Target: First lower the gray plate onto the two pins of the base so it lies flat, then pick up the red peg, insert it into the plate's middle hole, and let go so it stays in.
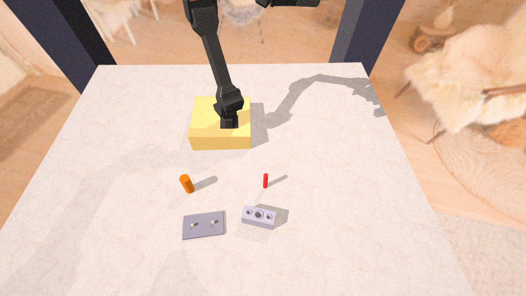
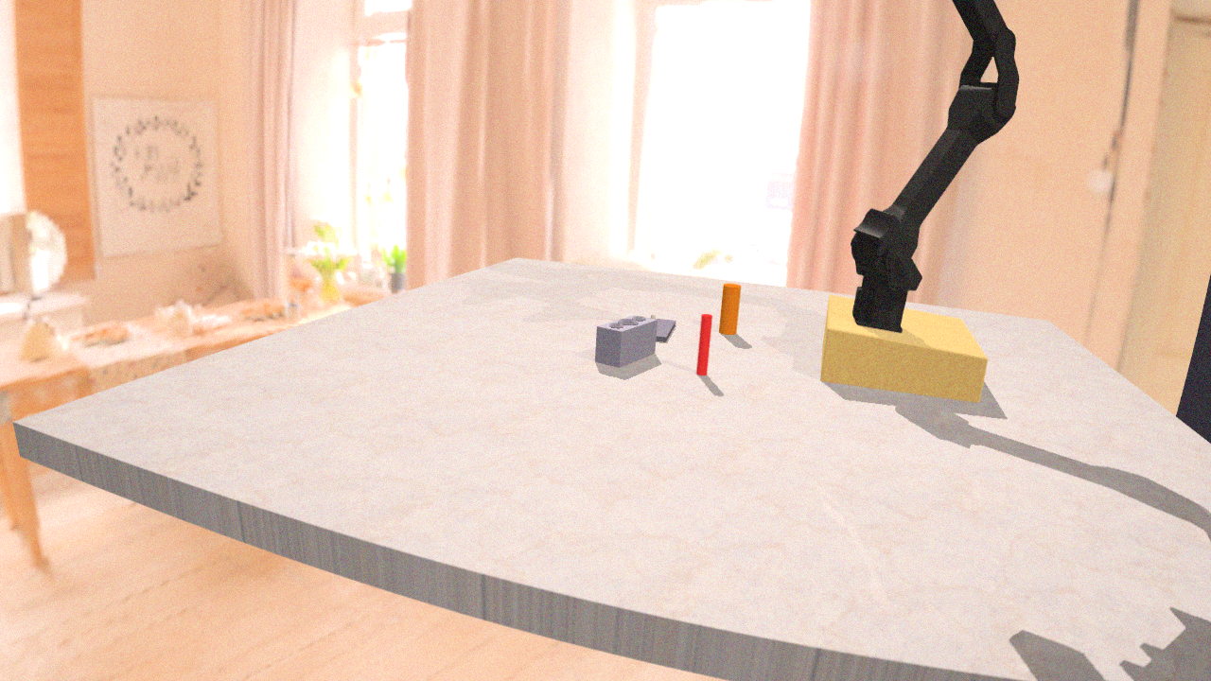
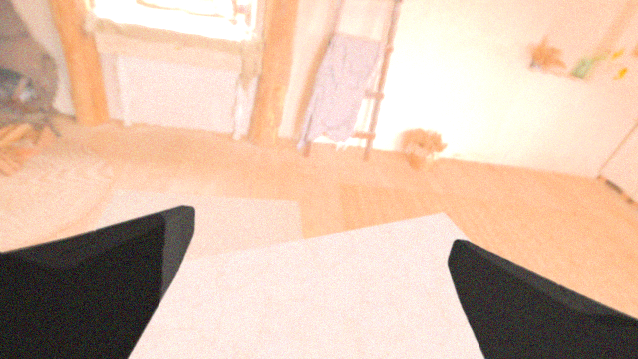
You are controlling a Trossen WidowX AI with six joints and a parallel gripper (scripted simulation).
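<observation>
Right now the gray plate is 22 cm ahead of my gripper tip, 13 cm to the right of it and 50 cm below it. From my gripper tip the other things lie so: orange cylinder 10 cm ahead, 35 cm to the right, 49 cm below; then base 22 cm ahead, 30 cm to the right, 53 cm below; then red peg 11 cm ahead, 10 cm to the right, 49 cm below.
</observation>
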